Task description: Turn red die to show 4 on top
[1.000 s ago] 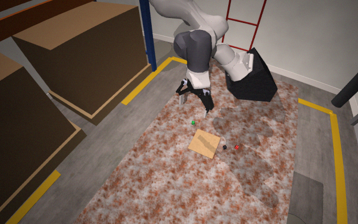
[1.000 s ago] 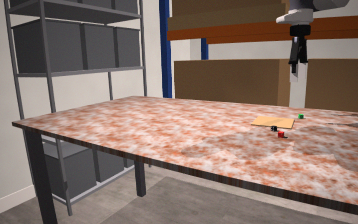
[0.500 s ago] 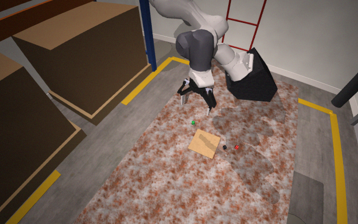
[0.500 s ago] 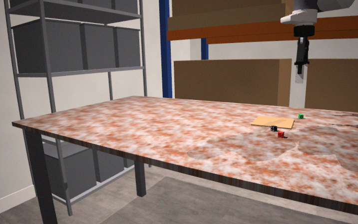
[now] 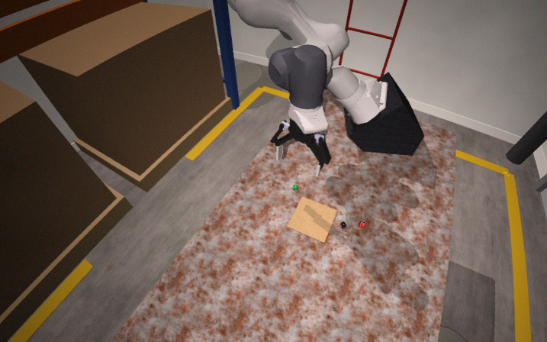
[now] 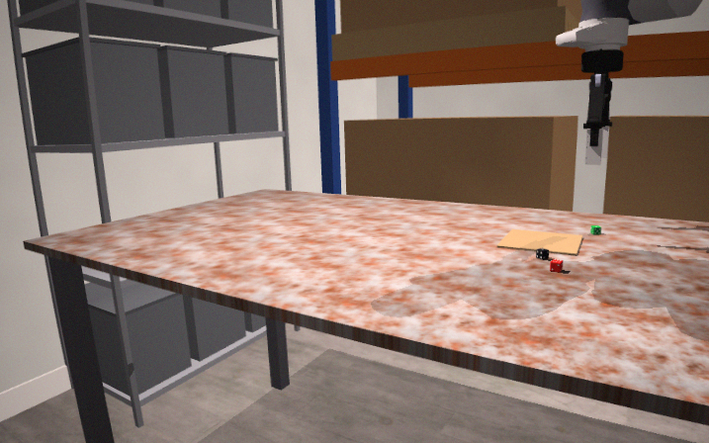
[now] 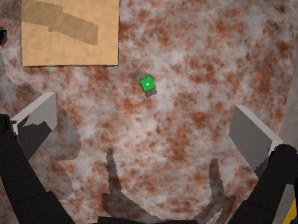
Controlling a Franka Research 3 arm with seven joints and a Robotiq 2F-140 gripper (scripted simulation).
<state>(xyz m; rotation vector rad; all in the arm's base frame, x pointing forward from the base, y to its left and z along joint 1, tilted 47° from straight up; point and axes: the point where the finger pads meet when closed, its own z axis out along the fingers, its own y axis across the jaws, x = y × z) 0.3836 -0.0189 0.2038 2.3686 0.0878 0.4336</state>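
My gripper is now 1 cm past the green die and 15 cm above it. From my hand the other things lie so: red die (4 cm ahead, 27 cm to the left, 15 cm below); then tan mat (9 cm ahead, 10 cm to the left, 16 cm below); then black die (7 cm ahead, 21 cm to the left, 15 cm below).
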